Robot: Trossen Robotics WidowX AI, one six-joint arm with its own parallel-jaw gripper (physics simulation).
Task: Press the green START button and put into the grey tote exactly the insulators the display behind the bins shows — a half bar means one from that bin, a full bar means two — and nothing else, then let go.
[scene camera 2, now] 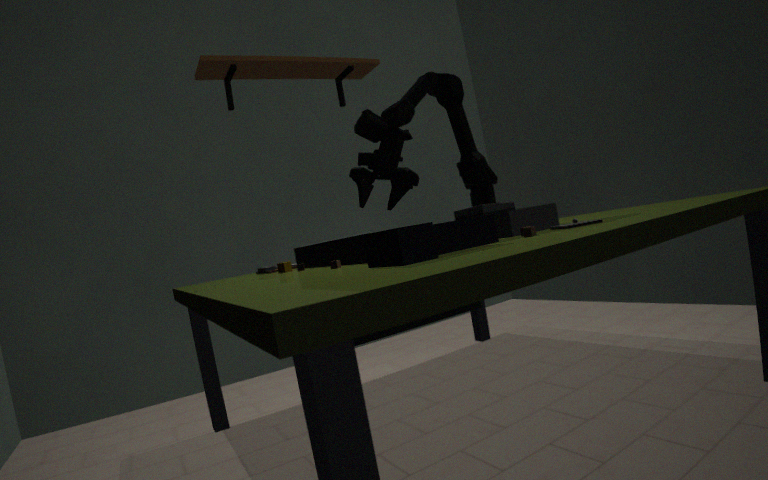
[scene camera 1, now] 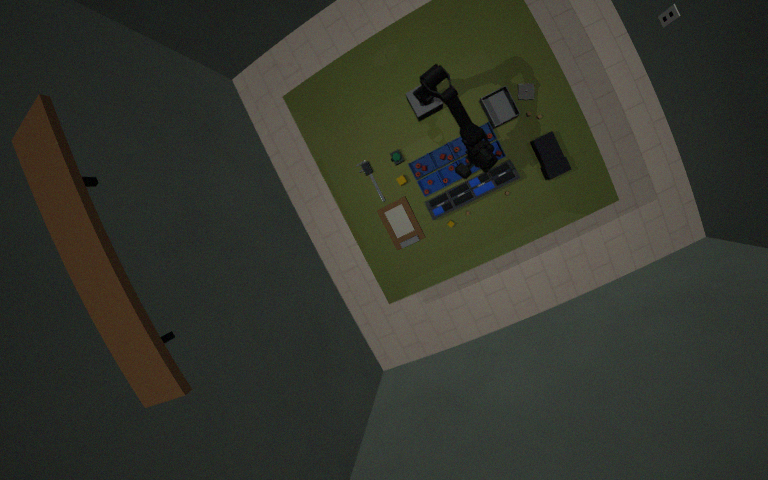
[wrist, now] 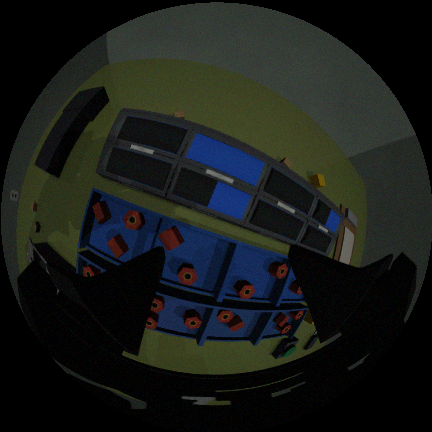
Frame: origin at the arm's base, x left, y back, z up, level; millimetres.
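Where they show: gripper, between the fingertips: [scene camera 2: 374, 208] [scene camera 1: 474, 169] [wrist: 229, 253]; arm's base, origin of its link: [scene camera 2: 484, 206] [scene camera 1: 425, 97].
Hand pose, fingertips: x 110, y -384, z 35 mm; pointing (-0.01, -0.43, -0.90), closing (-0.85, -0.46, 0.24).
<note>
Things, the pixels of their top centre, and the offset from my fingertips.
- full blue far bar, centre of its top: [wrist: 231, 151] [scene camera 1: 484, 189] dx +29, dy -103, dz -55 mm
- half far bar, centre of its top: [wrist: 332, 214] [scene camera 1: 443, 209] dx -184, dy -139, dz -55 mm
- grey tote, centre of its top: [scene camera 2: 511, 210] [scene camera 1: 500, 105] dx +210, dy +246, dz -64 mm
- green START button, centre of its top: [wrist: 290, 352] [scene camera 1: 396, 156] dx -327, dy +174, dz -78 mm
- black box, centre of its top: [scene camera 2: 429, 222] [wrist: 61, 121] [scene camera 1: 552, 155] dx +375, dy -39, dz -62 mm
- brown frame with a pale panel, centre of its top: [wrist: 348, 249] [scene camera 1: 400, 224] dx -410, dy -152, dz -100 mm
- grey plate, centre of its top: [scene camera 1: 527, 90] dx +362, dy +286, dz -103 mm
My gripper [scene camera 1: 476, 166] [scene camera 2: 376, 207] [wrist: 229, 253] is open and empty, above the blue bins [scene camera 1: 428, 183]. In the wrist view the second display column from the left has a full blue far bar [wrist: 227, 157] and a half near bar [wrist: 230, 201]. The rightmost column has a half far bar [wrist: 333, 220]. Below these in the wrist view, the second bin of the row nearest the display holds two red insulators [wrist: 171, 238] [wrist: 187, 275]. The fingers hide parts of several bins. The grey tote [scene camera 1: 500, 106] looks empty. The green START button [scene camera 1: 396, 157] [wrist: 288, 350] is beside the bins.
A black box [scene camera 1: 550, 155] [wrist: 72, 131] lies beyond one end of the display. A brown frame with a pale panel [scene camera 1: 399, 220] [wrist: 347, 244] lies past the other end. Yellow blocks [scene camera 1: 401, 180] [scene camera 1: 450, 224] lie nearby. A grey plate [scene camera 1: 526, 91] lies beside the tote.
</note>
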